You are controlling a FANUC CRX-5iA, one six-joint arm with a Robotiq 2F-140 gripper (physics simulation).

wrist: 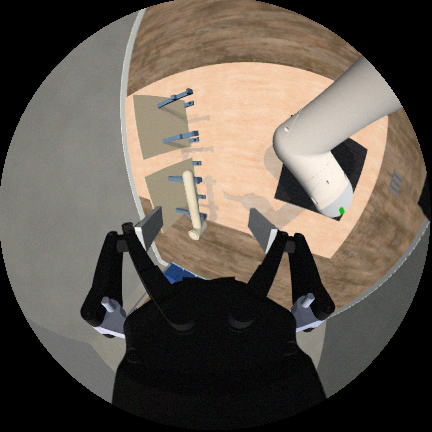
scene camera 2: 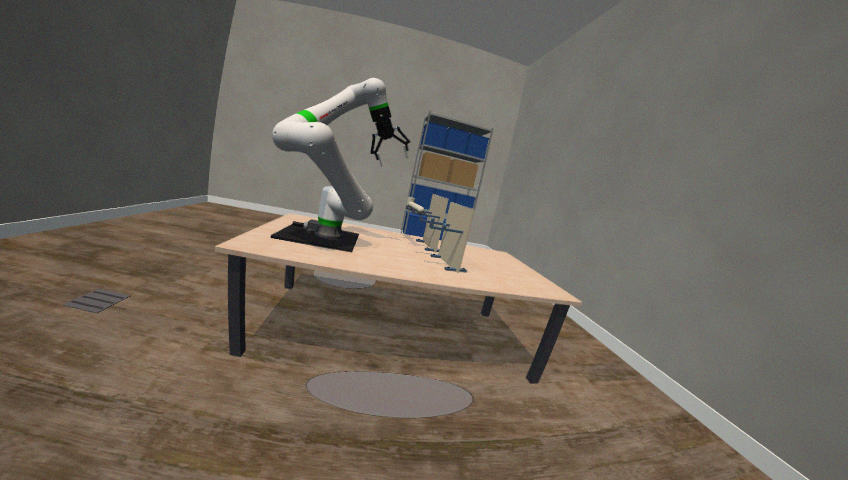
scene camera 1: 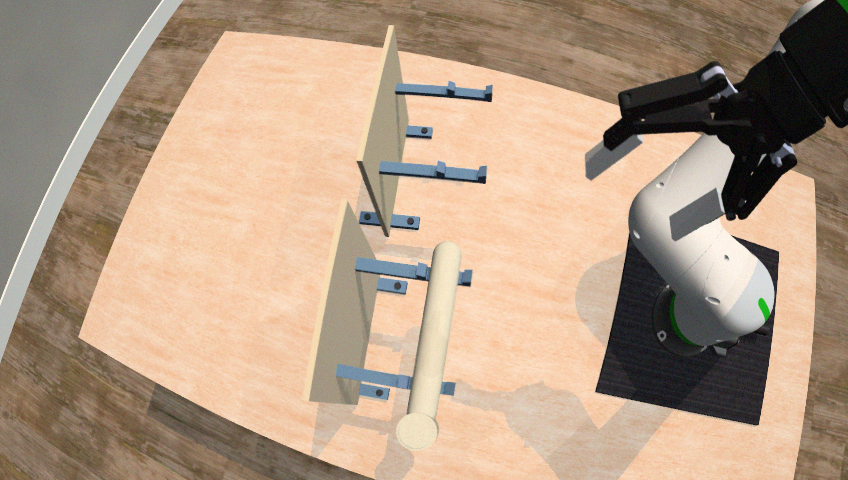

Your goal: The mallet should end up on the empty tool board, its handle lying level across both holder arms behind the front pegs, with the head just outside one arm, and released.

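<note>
The pale mallet lies across both holder arms of the occupied tool board, between the middle and front pegs. Its head is outside the lower arm in scene camera 1. The empty tool board stands beside it, with two bare blue arms, the upper arm and the lower arm in scene camera 1. My gripper is wide open and empty, high above the table and apart from the mallet.
The boards stand on blue feet on the wooden table. The robot base stands on a black mat at the table's other side. A shelf rack with blue and brown boxes stands by the back wall.
</note>
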